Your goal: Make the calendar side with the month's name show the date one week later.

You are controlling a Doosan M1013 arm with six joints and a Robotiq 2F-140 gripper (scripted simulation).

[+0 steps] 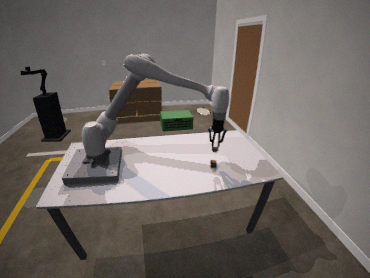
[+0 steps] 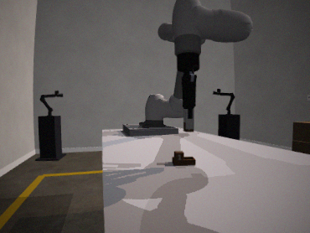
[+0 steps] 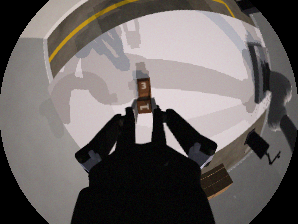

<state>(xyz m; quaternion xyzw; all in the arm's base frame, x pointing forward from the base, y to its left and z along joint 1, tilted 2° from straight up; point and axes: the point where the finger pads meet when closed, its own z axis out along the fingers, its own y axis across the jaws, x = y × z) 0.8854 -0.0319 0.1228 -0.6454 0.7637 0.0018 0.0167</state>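
My hand is 140 mm above the brown tray and 20 mm to the left of it.
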